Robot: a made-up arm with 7 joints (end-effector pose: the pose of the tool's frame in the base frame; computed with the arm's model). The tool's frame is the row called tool. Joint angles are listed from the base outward.
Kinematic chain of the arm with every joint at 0, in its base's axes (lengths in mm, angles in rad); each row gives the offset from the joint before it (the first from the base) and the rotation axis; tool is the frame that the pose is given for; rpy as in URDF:
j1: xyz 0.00 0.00 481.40 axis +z
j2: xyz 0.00 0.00 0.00 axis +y
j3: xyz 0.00 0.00 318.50 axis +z
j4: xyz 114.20 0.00 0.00 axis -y
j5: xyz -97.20 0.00 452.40 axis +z
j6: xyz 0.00 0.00 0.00 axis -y
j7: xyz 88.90 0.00 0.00 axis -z
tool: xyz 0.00 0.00 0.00 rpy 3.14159 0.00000 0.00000
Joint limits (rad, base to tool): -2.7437..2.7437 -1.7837..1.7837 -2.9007..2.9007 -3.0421..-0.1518 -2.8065..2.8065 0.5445..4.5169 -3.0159..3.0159
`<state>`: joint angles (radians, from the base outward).
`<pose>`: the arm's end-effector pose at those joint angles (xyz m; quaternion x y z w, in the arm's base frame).
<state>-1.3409 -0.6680 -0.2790 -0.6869 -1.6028 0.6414 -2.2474</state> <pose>-0.2136 0.1798 1.2888 0.8753 -0.4230 -0.2201 0.0803</pose>
Working (the frame after each row of the table, in the pose's form):
after j1: 0.0000 0.0000 0.4814 0.0000 0.0000 -0.6213 0.7835
after j2: 0.0000 0.0000 0.4814 -0.2037 -0.2569 -0.5870 0.7402
after j3: -0.0450 0.1921 0.7314 -0.1660 -0.2827 -0.6842 0.6514
after j4: -0.0559 0.1010 0.7994 0.0741 -0.0468 -0.7002 0.7086
after j5: -0.1344 0.1803 1.2485 -0.0852 -0.0207 0.9961 0.0100
after j6: -0.1344 0.1803 1.2485 0.2332 -0.0228 0.9722 0.0030
after j7: -0.2136 0.1798 1.2888 -0.0803 0.2201 -0.4230 0.8753

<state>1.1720 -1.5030 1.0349 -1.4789 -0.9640 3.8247 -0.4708</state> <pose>-0.6046 -0.2615 0.7189 0.7208 -0.0039 -0.6921 0.0381</pose>
Working (the frame after each row of the table, in the pose's form):
after j1: 0.0000 0.0000 0.4814 0.0000 0.0000 0.5530 0.8332
after j2: 0.0000 0.0000 0.4814 0.3776 -0.5688 0.4041 0.6088
after j3: -0.1234 -0.2928 0.5030 0.0468 -0.6811 0.6523 0.3292
after j4: -0.2123 -0.2511 0.5612 -0.4050 -0.2814 0.5135 0.7022
after j5: -0.6099 -0.2167 0.7955 -0.2284 -0.4371 0.1295 0.8602
after j6: -0.6099 -0.2167 0.7955 -0.1985 0.6641 -0.1719 0.7000
after j7: -0.6046 -0.2615 0.7189 -0.0381 0.6921 -0.0039 0.7208

